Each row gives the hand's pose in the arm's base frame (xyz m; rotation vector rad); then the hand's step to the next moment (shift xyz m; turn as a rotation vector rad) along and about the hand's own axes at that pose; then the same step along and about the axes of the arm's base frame.
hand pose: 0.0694 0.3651 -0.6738 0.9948 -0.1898 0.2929
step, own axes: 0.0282 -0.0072 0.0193 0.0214 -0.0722 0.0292
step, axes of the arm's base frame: 0.0285 -0.0156 0.0127 0.0432 -0.0582 -0.0357
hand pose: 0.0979 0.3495 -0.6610 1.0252 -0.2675 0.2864
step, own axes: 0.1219 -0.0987 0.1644 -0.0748 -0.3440 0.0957
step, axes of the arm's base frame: 0.1347 -0.1773 0.0450 0.0448 -0.2589 -0.2531
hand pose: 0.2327 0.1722 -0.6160 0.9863 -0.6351 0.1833
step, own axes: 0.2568 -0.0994 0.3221 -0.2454 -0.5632 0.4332
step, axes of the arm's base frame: 0.1149 -0.3544 0.2019 -0.1407 -0.6346 -0.3776
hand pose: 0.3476 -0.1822 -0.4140 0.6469 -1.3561 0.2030
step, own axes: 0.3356 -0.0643 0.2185 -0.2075 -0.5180 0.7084
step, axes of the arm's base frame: -0.0755 -0.2462 0.3134 -0.3853 -0.7550 -0.3079
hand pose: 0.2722 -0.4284 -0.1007 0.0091 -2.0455 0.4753
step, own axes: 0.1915 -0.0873 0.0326 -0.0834 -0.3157 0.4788
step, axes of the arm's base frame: -0.1064 -0.0553 0.1760 -0.2961 -0.4678 -0.1715
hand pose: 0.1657 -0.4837 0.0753 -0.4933 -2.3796 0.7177
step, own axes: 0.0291 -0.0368 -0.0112 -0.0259 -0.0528 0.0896
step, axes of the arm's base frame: -0.0211 -0.0103 0.0422 -0.0466 -0.0877 -0.0403
